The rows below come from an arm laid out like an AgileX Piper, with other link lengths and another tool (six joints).
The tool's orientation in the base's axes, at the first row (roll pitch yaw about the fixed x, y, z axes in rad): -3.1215, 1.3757, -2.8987
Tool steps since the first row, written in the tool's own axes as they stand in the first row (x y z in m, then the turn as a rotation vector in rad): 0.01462, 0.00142, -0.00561, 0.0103, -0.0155, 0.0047; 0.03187, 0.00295, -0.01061, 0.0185, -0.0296, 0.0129; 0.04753, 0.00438, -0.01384, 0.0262, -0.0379, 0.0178; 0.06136, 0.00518, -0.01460, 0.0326, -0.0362, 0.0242; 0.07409, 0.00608, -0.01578, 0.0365, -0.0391, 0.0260
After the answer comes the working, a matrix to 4 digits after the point.
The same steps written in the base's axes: -0.00843, -0.00051, -0.01326, 0.0060, -0.0146, -0.0110; -0.01680, -0.00091, -0.02922, 0.0154, -0.0269, -0.0205; -0.02316, -0.00094, -0.04396, 0.0205, -0.0343, -0.0290; -0.02666, -0.00097, -0.05739, 0.0250, -0.0316, -0.0365; -0.03039, -0.00094, -0.06965, 0.0267, -0.0342, -0.0407
The tool's axes in the first row as the columns of a matrix, in the base's axes (rounded; the answer above uses it unrounded):
-0.1882, -0.2213, 0.9569
-0.0466, 0.9752, 0.2164
-0.9810, -0.0039, -0.1938

